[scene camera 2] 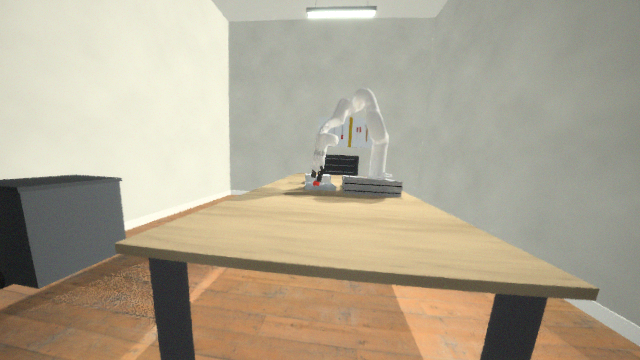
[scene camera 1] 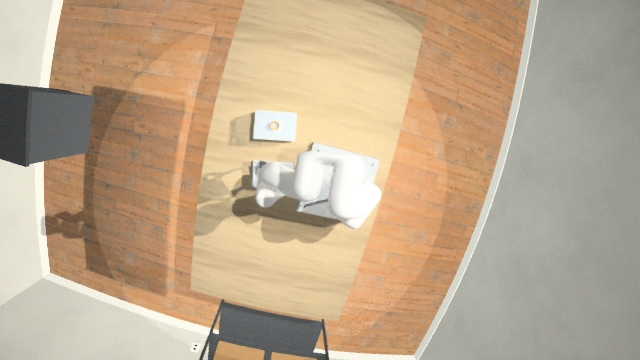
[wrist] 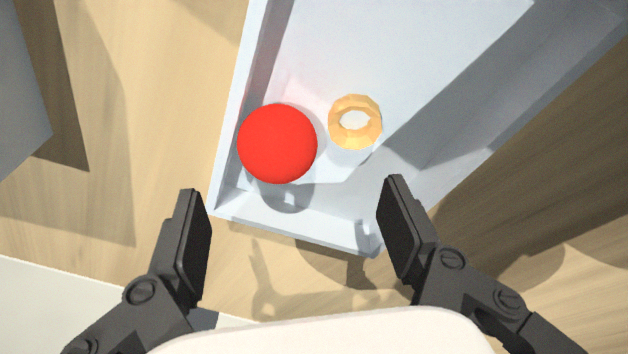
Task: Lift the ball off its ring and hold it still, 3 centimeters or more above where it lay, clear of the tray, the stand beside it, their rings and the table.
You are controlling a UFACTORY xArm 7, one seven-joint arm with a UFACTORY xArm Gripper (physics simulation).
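Frame: origin at the arm's base, x ahead, y down, z left, level; millimetres.
Where they show: gripper, fingertip midpoint: [scene camera 2: 315, 179] [wrist: 295, 201]; arm's base, link origin: [scene camera 2: 375, 178].
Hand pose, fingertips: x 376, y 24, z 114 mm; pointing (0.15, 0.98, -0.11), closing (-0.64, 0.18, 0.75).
Each offset is from my fingertips to the centre of the thing. "*": to the spot under its first point. Level surfaces: height alone.
A red ball @(dx +1, dy +30, dz -16 mm) [scene camera 2: 316, 183] [wrist: 277, 143] is inside the light blue tray @(* dx +53, dy +27, dz +40 mm) [wrist: 295, 232] [scene camera 1: 256, 180], beside its orange ring @(* dx -24, dy +42, dz +18 mm) [wrist: 354, 140] and off it, near a side wall and the near end wall. Whether it touches the side wall I cannot tell. My gripper [wrist: 295, 201] [scene camera 2: 317, 175] is open and empty. Its fingertips are at the near end of the tray in the wrist view, short of the ball, one to each side. In scene camera 1 the arm hides the ball, the gripper and much of the tray.
The stand [scene camera 1: 262, 134] is beside the tray, with an orange ring [scene camera 1: 270, 126] on top. The arm's base plate [scene camera 1: 370, 165] is on the table @(dy +54 mm) [scene camera 1: 320, 75] [scene camera 2: 350, 225]. A dark cabinet [scene camera 1: 60, 125] [scene camera 2: 75, 225] stands off the table.
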